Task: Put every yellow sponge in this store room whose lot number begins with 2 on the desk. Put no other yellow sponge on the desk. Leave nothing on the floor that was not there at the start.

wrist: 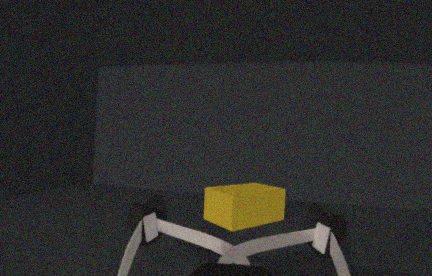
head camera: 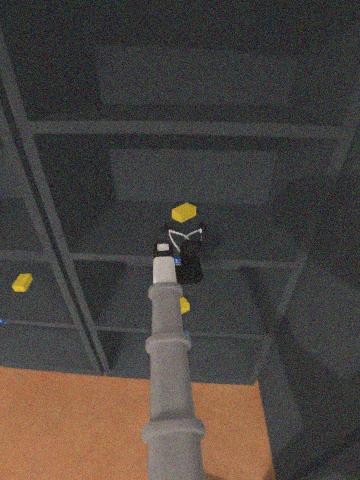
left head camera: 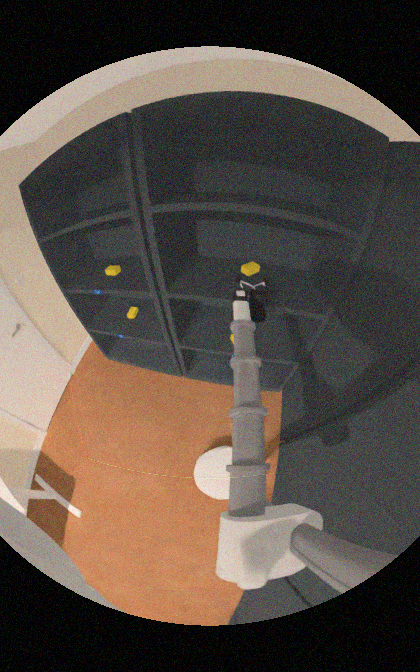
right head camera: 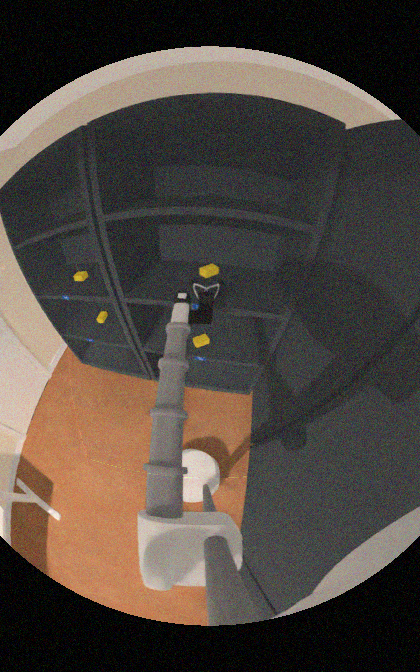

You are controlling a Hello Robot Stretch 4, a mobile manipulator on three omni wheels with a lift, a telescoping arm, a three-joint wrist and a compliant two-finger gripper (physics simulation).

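Frame: origin at the robot's base, x ahead, y left, z up, level; centimetres.
Seen in the pictures: gripper, fingertip midpoint: [wrist: 234, 216] [head camera: 184, 224].
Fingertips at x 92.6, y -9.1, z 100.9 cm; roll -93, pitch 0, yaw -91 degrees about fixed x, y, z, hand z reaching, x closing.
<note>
Offsets run from my fingertips to a thing's top centre.
A yellow sponge {dx +14.7, dy -1.7, dz +0.0 cm} [head camera: 184, 212] [left head camera: 250, 268] [right head camera: 209, 270] [wrist: 245, 205] lies on a middle shelf of the right bay. My gripper [head camera: 185, 228] [left head camera: 253, 281] [right head camera: 206, 285] [wrist: 234, 216] is open in front of it, with the fingers spread to both sides and the sponge a little beyond them. A second sponge {dx -2.6, dy +2.5, dz -45.8 cm} [head camera: 185, 305] [left head camera: 233, 338] [right head camera: 201, 340] lies one shelf lower, partly behind the arm in two views. In the left bay are a lower sponge {dx +22.1, dy +91.7, dz -45.8 cm} [head camera: 22, 282] [left head camera: 132, 312] [right head camera: 102, 316] and an upper sponge [left head camera: 113, 270] [right head camera: 80, 275]. No lot number is readable. I cannot make out the desk.
The dark shelf unit [head camera: 185, 127] [left head camera: 142, 200] [right head camera: 95, 200] has boards above and below the gripper and an upright to its left. Small blue marks sit on shelf edges. A round white object [left head camera: 212, 472] [right head camera: 201, 475] stands on the orange floor [left head camera: 150, 425]. White legs [left head camera: 57, 495] [right head camera: 37, 497] stand at the left.
</note>
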